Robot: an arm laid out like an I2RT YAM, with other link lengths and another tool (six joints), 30 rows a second.
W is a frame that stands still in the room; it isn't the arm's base.
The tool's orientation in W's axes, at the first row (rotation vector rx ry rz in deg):
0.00 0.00 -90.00
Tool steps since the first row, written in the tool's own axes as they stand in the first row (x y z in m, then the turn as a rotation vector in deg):
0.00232 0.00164 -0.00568 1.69 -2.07 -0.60
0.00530 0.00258 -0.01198 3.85 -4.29 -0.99
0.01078 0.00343 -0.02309 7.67 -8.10 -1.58
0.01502 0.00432 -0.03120 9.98 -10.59 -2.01
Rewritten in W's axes. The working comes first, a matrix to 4 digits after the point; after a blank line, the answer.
The tool's axes in the first row as the columns of a matrix, in W's axes (used below as rounded here):
0.0000 1.0000 0.0000
-1.0000 0.0000 0.0000
0.0000 0.0000 1.0000

0.00164 -0.00232 -0.00568 -2.07 -1.69 -0.60
0.00258 -0.00530 -0.01198 -4.29 -3.85 -0.99
0.00343 -0.01078 -0.02309 -8.10 -7.67 -1.58
0.00432 -0.01502 -0.03120 -10.59 -9.98 -2.01

